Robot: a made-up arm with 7 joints.
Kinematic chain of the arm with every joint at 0, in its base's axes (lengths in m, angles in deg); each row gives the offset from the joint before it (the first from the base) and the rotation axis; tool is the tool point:
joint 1: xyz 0 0 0.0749 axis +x
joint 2: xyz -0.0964 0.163 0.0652 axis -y
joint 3: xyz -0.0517 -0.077 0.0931 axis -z
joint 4: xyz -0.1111 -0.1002 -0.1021 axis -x
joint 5: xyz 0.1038 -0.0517 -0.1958 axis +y
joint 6: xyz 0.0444 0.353 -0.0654 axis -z
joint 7: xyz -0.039 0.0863 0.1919 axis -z
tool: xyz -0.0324 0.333 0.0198
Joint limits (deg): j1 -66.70..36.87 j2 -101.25..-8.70 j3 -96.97..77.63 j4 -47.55..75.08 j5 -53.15..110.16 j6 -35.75..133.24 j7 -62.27..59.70
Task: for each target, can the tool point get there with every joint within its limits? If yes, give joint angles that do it. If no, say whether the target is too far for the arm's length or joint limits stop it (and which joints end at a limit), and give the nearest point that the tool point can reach.
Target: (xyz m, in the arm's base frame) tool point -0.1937 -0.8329 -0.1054
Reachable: no: joint limits stop it (at a limit: joint 2, joint 4, joint 5) | nearest point -0.1899 -0.7663 -0.0910 | short by 0.068 m
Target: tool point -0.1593 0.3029 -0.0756
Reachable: yes | joints -23.00 -93.68 -82.38 6.41 -0.17 112.31 49.12
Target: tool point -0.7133 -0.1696 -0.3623
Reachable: yes | joints -52.84 -59.50 -43.27 56.54 64.93 52.96 -27.84
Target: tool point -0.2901 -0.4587 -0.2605
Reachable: yes | joints -17.57 -21.55 56.63 37.15 53.62 101.64 3.08
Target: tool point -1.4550 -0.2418 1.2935
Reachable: no: too far | nearest point -0.7901 -0.1297 0.7285 | short by 0.880 m
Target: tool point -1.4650 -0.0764 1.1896
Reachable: no: too far | nearest point -0.8241 -0.0427 0.6981 | short by 0.808 m
